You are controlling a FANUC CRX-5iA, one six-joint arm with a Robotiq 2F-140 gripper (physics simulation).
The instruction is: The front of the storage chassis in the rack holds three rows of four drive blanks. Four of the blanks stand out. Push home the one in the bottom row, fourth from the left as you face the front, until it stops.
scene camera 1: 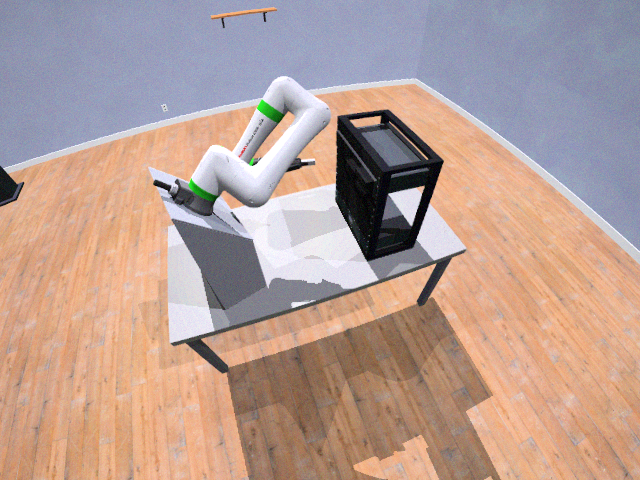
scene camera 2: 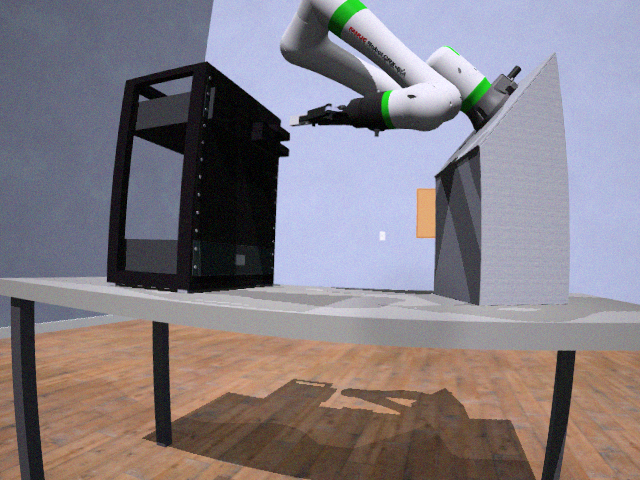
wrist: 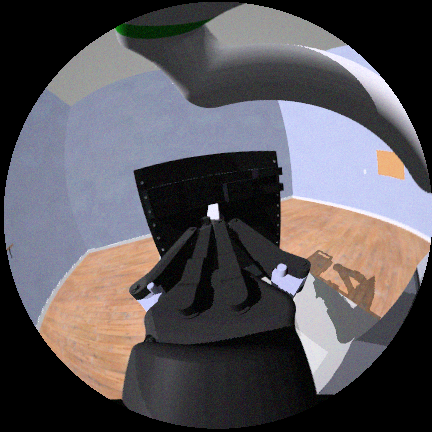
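Pixels of known places: gripper, fingertip midpoint: [scene camera 1: 315,162] [scene camera 2: 291,121] [wrist: 214,211]; arm's base at its link origin: [scene camera 1: 195,204] [scene camera 2: 493,113].
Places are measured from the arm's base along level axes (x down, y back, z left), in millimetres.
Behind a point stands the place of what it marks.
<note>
The black rack [scene camera 1: 410,166] @[y -825, x -58, z -254 mm] [scene camera 2: 190,180] @[y -788, x 262, z 258 mm] [wrist: 210,162] @[y -739, x -31, z 30 mm] stands on the table and holds the dark storage chassis high in its front. Dark drive blanks stand out from it. In the wrist view, two stand out at the right edge, an upper blank [wrist: 281,171] @[y -654, x 26, z -196 mm] and a lower blank [wrist: 282,187] @[y -654, x 83, z -195 mm]; another blank [wrist: 226,192] @[y -698, x 65, z 15 mm] stands out nearer the middle. The lower right one also shows in scene camera 2 [scene camera 2: 283,150] @[y -662, x 84, z -148 mm]. The rows are too dark to count surely. My gripper [scene camera 1: 308,162] @[y -576, x 73, z 113 mm] [scene camera 2: 294,120] @[y -576, x 73, z 113 mm] [wrist: 214,211] @[y -576, x 73, z 113 mm] is shut and empty, its pale tips apart from the rack front, left of the right-edge blanks. The fingers hide part of the front.
The grey table [scene camera 1: 320,300] @[y -377, x 551, z -323 mm] [scene camera 2: 361,330] @[y -352, x 559, z 490 mm] carries the rack and the arm's sloped grey pedestal [scene camera 1: 227,263] @[y -35, x 226, z -152 mm] [scene camera 2: 522,217] @[y 3, x 335, z 223 mm]. The arm's white links [scene camera 1: 294,139] @[y -430, x -162, z -23 mm] [scene camera 2: 418,105] @[y -250, x 113, z 325 mm] [wrist: 280,75] @[y -446, x -102, z 57 mm] reach above the table. The rack's top frame and side posts border the chassis.
</note>
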